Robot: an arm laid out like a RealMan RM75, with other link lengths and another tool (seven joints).
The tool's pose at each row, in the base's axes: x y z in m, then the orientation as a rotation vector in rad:
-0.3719 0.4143 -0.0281 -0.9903 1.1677 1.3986
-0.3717 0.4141 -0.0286 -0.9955 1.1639 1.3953
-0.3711 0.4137 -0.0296 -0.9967 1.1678 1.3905
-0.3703 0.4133 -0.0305 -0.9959 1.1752 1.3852
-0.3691 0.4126 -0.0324 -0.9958 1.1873 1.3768
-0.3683 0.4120 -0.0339 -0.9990 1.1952 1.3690
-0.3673 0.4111 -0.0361 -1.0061 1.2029 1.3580
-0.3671 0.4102 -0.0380 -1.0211 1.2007 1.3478
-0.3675 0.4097 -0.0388 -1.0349 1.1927 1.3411
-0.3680 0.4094 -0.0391 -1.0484 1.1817 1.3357
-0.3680 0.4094 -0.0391 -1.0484 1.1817 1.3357
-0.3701 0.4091 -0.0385 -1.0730 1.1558 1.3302
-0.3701 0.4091 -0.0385 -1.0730 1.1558 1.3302
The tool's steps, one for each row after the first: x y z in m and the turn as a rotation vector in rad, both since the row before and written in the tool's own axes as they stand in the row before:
0.0004 -0.0003 -0.0003 -0.0022 0.0014 -0.0055
0.0008 -0.0007 -0.0006 0.0034 0.0037 -0.0014
0.0007 -0.0009 -0.0005 0.0060 0.0047 0.0007
0.0016 -0.0015 -0.0010 0.0089 0.0084 0.0011
0.0012 -0.0010 -0.0008 0.0053 0.0078 -0.0015
0.0019 -0.0013 -0.0012 0.0050 0.0106 -0.0047
0.0017 -0.0005 -0.0012 -0.0030 0.0094 -0.0115
0.0008 0.0003 -0.0006 -0.0062 0.0047 -0.0122
0.0003 0.0005 -0.0004 -0.0077 0.0025 -0.0129
0.0000 0.0000 0.0000 0.0000 0.0000 0.0000
-0.0004 0.0021 -0.0003 -0.0185 0.0005 -0.0238
0.0000 0.0000 0.0000 0.0000 0.0000 0.0000

